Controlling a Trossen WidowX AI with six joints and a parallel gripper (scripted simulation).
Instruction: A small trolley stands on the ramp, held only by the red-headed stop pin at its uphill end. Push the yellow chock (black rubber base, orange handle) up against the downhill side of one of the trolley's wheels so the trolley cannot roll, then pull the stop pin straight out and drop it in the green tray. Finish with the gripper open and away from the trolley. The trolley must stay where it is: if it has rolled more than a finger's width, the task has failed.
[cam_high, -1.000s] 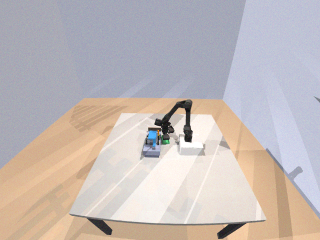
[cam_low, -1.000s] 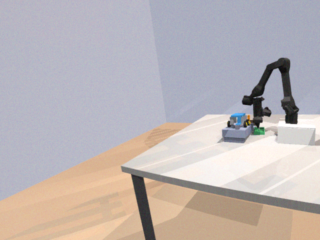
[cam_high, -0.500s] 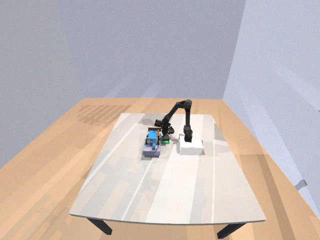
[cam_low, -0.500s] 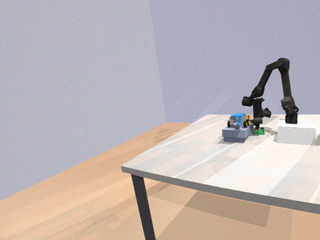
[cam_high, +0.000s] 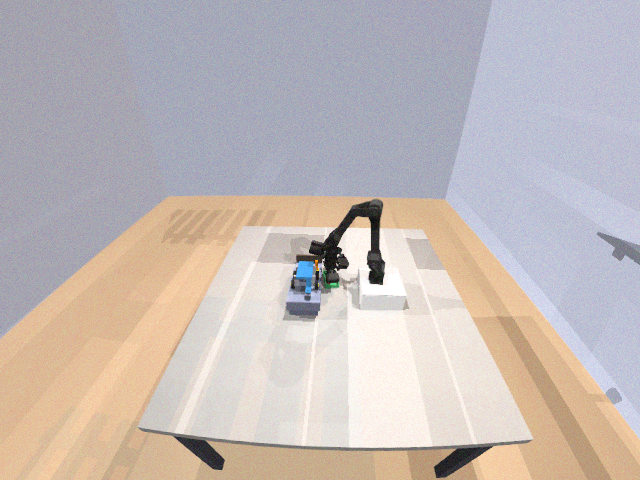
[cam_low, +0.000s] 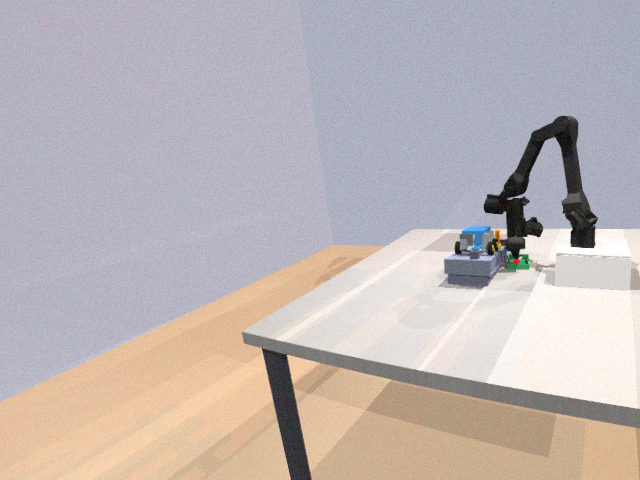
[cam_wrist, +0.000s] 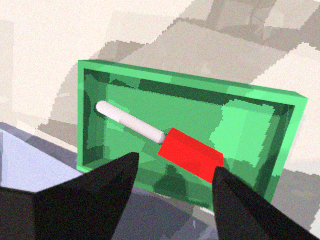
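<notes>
Right now the red-headed stop pin is 20 mm to the right of my gripper tip and 20 mm below it. The rest, counted from my gripper tip: yellow chock (70 mm ahead, 10 mm to the left, 50 mm above); then trolley (110 mm ahead, 100 mm to the left, 80 mm above); then grey ramp block (110 mm ahead, 100 mm to the left, 10 mm above).
</notes>
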